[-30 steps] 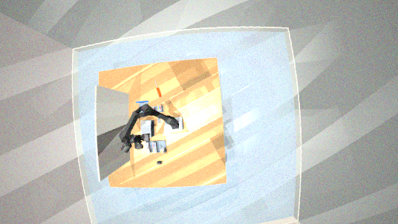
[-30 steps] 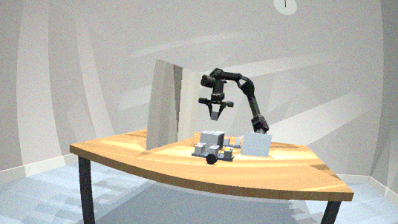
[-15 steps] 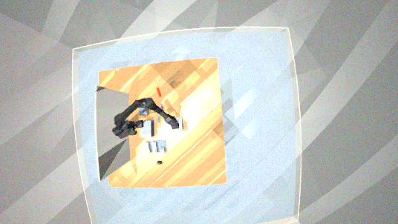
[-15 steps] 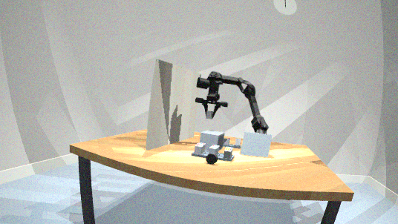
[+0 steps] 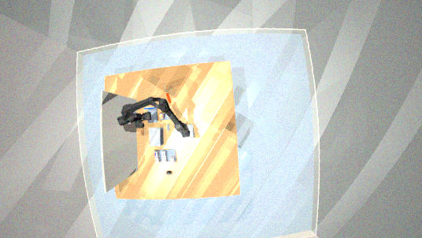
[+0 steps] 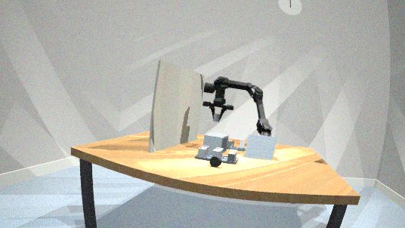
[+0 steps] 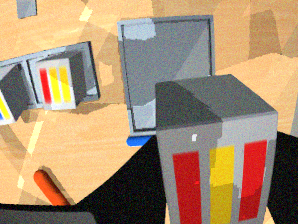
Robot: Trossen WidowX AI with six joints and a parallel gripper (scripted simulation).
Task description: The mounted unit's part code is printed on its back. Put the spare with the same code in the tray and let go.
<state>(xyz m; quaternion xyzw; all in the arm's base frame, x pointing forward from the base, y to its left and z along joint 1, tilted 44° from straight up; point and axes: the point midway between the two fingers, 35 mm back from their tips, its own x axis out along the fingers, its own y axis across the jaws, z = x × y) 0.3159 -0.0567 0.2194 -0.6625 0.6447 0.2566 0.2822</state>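
The blue-rimmed tray lies 10 mm to the right of my gripper tip and 170 mm below it. Round my gripper tip: grey spare block: 20 mm above; then mounted unit: 30 mm behind, 190 mm to the left, 120 mm below; then grey panel: 190 mm ahead, 150 mm to the left, 60 mm above.
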